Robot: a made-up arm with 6 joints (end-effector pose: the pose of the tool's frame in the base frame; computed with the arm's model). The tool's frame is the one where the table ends. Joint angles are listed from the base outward.
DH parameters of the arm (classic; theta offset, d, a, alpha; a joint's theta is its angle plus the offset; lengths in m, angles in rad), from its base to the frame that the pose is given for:
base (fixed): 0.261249 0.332 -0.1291 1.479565
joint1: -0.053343 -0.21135 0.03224 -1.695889
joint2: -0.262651 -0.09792 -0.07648 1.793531
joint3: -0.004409 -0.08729 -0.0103 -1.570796
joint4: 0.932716 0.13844 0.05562 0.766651
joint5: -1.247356 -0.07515 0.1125 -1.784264
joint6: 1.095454 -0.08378 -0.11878 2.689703
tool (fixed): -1.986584 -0.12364 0 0
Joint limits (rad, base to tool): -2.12..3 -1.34..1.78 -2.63..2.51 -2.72..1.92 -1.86..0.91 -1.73..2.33
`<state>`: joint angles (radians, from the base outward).
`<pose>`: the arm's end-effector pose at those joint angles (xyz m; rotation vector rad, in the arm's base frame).
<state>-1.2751 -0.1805 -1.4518 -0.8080 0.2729 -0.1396</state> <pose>-0.2860 0.2010 0.1214 0.7292 0.1342 0.3556</pose>
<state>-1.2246 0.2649 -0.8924 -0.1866 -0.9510 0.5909</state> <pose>-0.2529 0.1858 0.1882 0.6748 0.7714 0.1579</pose>
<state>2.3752 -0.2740 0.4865 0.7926 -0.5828 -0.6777</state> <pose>-0.1595 0.4048 0.2878 2.0002 0.5726 -0.3578</pose>
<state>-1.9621 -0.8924 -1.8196 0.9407 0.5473 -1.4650</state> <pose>-0.1933 0.2322 0.1894 -0.1842 -0.9208 0.8156</pose>
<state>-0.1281 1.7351 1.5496 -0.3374 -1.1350 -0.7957</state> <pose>-0.2996 0.0093 0.3364 -0.4024 2.3921 -1.5460</pose>
